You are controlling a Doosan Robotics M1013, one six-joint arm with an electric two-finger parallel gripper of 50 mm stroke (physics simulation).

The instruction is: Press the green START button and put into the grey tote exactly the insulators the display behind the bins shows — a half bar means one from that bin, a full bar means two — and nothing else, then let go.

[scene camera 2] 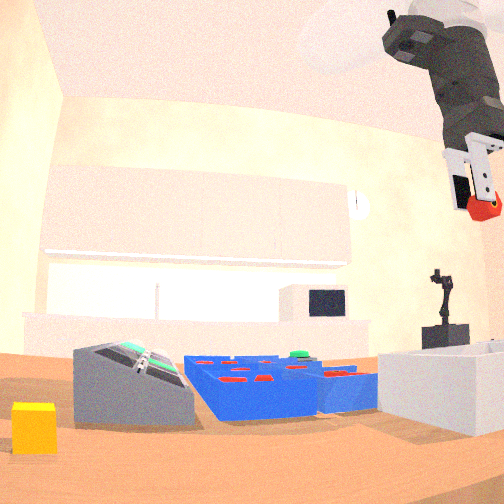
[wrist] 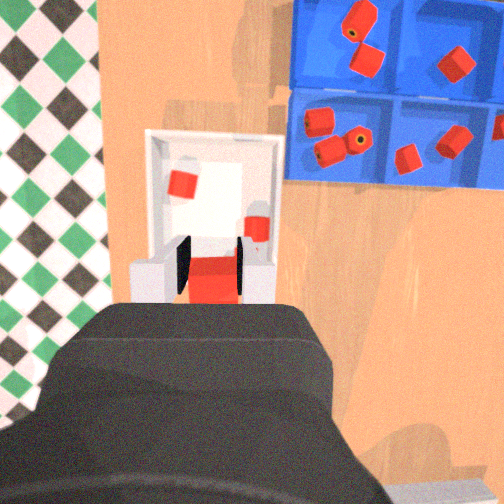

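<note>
My gripper [scene camera 2: 475,200] is shut on a red insulator [scene camera 2: 484,206] and holds it high above the grey tote [scene camera 2: 445,390]. In the wrist view the held insulator [wrist: 212,280] sits between the fingers [wrist: 211,265], over the near end of the tote [wrist: 212,195]. Two red insulators lie inside the tote, one at the left [wrist: 182,183] and one at the right wall [wrist: 257,227]. The blue bins [scene camera 2: 280,385] hold several red insulators [wrist: 330,145]. The green START button [scene camera 2: 300,354] is behind the bins. The display [scene camera 2: 142,362] sits on a grey sloped console.
A yellow cube [scene camera 2: 33,427] stands at the front left of the table. A small dark stand with an arm figure [scene camera 2: 444,320] is behind the tote. In the wrist view a checkered floor [wrist: 47,200] lies beyond the table's left edge.
</note>
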